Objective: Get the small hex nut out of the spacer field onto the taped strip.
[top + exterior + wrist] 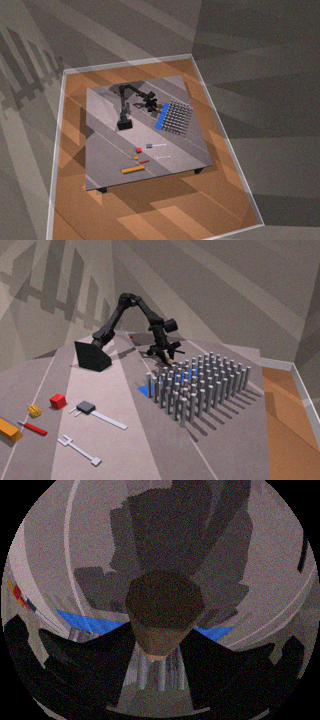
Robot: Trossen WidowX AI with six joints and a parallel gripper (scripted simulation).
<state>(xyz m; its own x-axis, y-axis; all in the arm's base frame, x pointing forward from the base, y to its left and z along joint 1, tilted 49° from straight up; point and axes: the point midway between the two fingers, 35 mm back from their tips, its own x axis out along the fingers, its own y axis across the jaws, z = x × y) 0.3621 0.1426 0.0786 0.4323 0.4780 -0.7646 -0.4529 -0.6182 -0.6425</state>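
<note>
Now: gripper tip 7 cm short of the blue taped strip, 8 cm to the left of it and 3 cm above it. Also, from my gripper tip: grey hook tool 1 cm behind, 59 cm to the right, 3 cm below; red cube 25 cm behind, 49 cm to the right, 1 cm below; brown-handled tool 9 cm ahead, 4 cm to the right.
</note>
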